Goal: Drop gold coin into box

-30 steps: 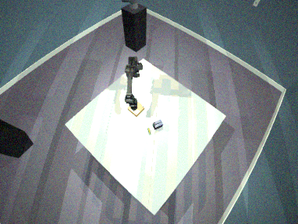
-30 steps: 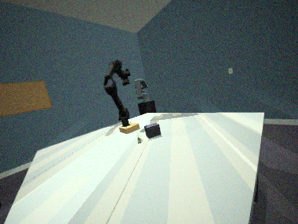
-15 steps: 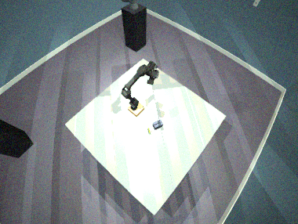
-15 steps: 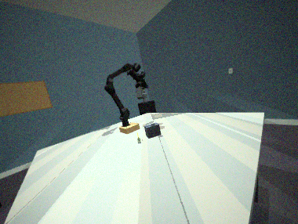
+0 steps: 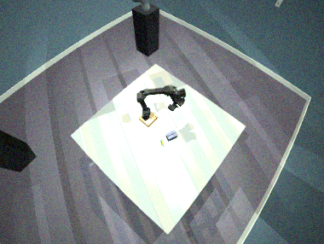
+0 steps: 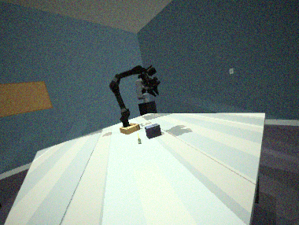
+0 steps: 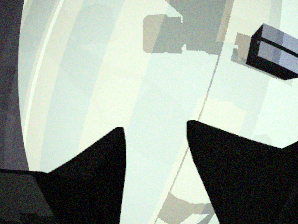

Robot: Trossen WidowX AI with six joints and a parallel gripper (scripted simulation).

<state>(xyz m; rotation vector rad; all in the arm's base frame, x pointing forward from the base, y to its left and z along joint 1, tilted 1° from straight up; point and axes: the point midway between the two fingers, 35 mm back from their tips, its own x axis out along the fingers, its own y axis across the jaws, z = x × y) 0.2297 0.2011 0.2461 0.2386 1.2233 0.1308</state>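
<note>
Now: the gold coin 29 cm to the right of my gripper tip, 24 cm below it and 5 cm ahead of it.
</note>
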